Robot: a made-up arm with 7 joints. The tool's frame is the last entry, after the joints.
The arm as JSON. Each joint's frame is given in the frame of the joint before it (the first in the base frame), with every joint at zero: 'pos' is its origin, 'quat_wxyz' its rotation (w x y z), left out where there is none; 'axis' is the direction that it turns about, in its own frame. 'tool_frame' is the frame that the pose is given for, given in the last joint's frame.
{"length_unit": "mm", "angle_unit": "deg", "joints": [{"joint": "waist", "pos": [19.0, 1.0, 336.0], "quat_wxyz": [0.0, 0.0, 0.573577, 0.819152], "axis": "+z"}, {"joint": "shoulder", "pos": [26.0, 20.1, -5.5], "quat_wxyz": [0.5, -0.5, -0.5, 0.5], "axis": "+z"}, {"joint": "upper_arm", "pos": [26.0, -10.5, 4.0], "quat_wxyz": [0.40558, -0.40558, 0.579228, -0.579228], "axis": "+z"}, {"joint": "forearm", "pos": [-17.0, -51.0, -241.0], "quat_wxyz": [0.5, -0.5, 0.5, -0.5], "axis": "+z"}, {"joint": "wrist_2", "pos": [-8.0, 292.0, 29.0], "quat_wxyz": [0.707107, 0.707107, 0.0, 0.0], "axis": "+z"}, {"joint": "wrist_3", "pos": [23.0, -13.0, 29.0], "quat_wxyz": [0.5, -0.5, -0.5, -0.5], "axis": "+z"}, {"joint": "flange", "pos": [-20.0, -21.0, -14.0], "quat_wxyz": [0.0, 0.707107, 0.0, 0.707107], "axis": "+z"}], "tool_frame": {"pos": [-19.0, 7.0, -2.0], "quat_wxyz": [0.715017, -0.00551, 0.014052, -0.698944]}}
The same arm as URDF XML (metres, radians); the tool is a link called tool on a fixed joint. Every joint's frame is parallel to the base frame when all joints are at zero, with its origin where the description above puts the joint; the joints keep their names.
<robot name="arm">
  <joint name="waist" type="continuous">
    <parent link="base"/>
    <child link="link1"/>
    <origin xyz="0.019 0.001 0.336" rpy="0 0 0"/>
    <axis xyz="0 0.9397 0.342"/>
  </joint>
  <joint name="shoulder" type="continuous">
    <parent link="link1"/>
    <child link="link2"/>
    <origin xyz="-0.026 -0.012 0.017" rpy="0 0 0"/>
    <axis xyz="1 0 0"/>
  </joint>
  <joint name="upper_arm" type="continuous">
    <parent link="link2"/>
    <child link="link3"/>
    <origin xyz="0.004 0.001 0.028" rpy="0 0 0"/>
    <axis xyz="0 0 1"/>
  </joint>
  <joint name="forearm" type="continuous">
    <parent link="link3"/>
    <child link="link4"/>
    <origin xyz="0.051 -0.017 -0.241" rpy="0 0 0"/>
    <axis xyz="0 1 0"/>
  </joint>
  <joint name="wrist_2" type="continuous">
    <parent link="link4"/>
    <child link="link5"/>
    <origin xyz="-0.008 0.029 -0.292" rpy="0 0 0"/>
    <axis xyz="0 0 1"/>
  </joint>
  <joint name="wrist_3" type="continuous">
    <parent link="link5"/>
    <child link="link6"/>
    <origin xyz="0.023 -0.013 0.029" rpy="0 0 0"/>
    <axis xyz="0 1 0"/>
  </joint>
  <joint name="flange" type="continuous">
    <parent link="link6"/>
    <child link="link7"/>
    <origin xyz="-0.021 -0.014 -0.02" rpy="0 0 0"/>
    <axis xyz="0 0 1"/>
  </joint>
  <joint name="tool_joint" type="fixed">
    <parent link="link7"/>
    <child link="tool"/>
    <origin xyz="-0.007 -0.019 -0.002" rpy="-0.0275 0.0124 0.0226"/>
  </joint>
  <link name="base"/>
  <link name="link1"/>
  <link name="link2"/>
  <link name="link3"/>
  <link name="link4"/>
  <link name="link5"/>
  <link name="link6"/>
  <link name="link7"/>
  <link name="tool"/>
</robot>

